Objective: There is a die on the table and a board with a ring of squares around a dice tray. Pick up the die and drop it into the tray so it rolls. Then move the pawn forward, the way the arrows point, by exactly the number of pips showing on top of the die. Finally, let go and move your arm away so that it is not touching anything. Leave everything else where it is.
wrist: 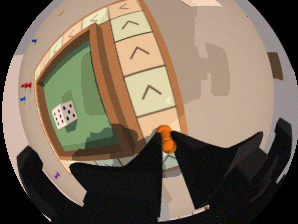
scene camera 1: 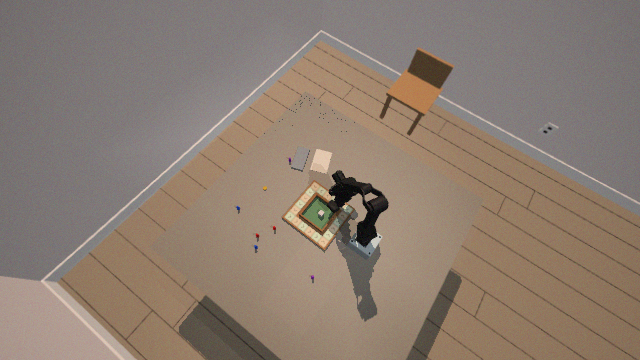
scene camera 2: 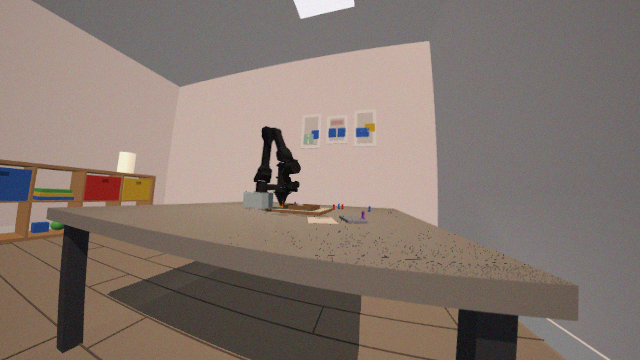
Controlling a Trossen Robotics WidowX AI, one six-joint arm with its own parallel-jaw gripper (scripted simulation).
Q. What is the gripper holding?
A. An orange pawn.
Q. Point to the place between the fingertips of the gripper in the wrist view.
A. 165,135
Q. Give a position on a green dice tray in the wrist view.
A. At 73,79
